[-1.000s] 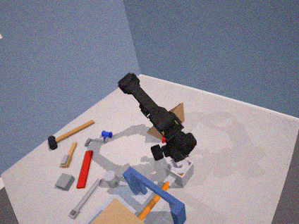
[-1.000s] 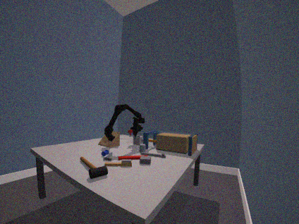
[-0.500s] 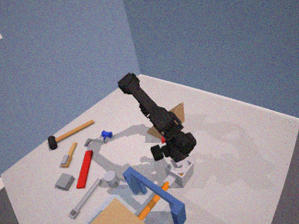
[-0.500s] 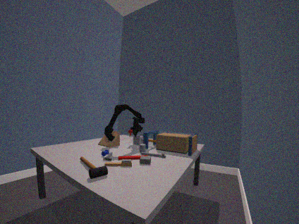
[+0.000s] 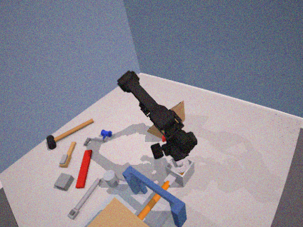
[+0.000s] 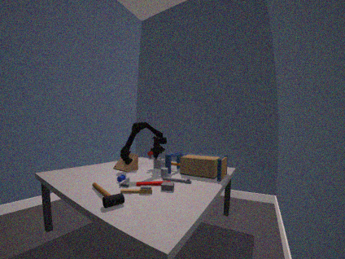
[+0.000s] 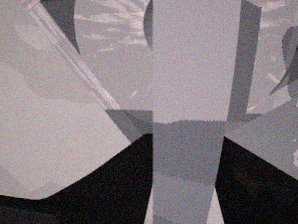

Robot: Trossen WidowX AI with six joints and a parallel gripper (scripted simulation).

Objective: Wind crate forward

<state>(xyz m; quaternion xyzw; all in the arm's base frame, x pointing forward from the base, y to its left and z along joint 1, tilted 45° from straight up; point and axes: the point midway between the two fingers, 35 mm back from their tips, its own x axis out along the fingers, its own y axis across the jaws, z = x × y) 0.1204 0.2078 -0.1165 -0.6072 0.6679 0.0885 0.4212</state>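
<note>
The winch handle lies 10 mm behind my gripper tip, 10 mm to the right of it and 20 mm above it. The rest, counted from my gripper tip: red knob 20 mm behind, 50 mm to the right, 50 mm above; then grey winch 10 mm ahead, 30 mm to the left, 60 mm below; then blue steel frame 180 mm ahead, 60 mm to the left, 20 mm above.
</note>
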